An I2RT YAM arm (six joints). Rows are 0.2 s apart.
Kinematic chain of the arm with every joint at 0, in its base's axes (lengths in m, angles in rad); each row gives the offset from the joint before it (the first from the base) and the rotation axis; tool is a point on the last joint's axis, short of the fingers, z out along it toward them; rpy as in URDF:
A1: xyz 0 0 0.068 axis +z
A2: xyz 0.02 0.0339 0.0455 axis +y
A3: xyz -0.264 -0.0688 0 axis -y
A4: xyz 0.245 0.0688 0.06 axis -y
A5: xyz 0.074 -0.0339 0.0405 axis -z
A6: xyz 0.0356 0 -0.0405 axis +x
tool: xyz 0 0 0 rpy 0 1.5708 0
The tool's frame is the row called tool.
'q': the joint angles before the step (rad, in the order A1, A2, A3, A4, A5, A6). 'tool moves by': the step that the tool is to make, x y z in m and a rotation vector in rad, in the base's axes. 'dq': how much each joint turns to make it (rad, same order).
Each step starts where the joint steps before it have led.
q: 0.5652 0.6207 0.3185 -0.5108 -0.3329 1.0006
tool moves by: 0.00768 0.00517 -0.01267 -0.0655 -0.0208 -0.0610
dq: 0.0285 0.0808 -0.0302 0.0982 0.1095 0.0210
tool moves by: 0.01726 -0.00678 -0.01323 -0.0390 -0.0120 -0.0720
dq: -0.0984 0.1113 -0.0237 0.1149 0.0117 -0.0472
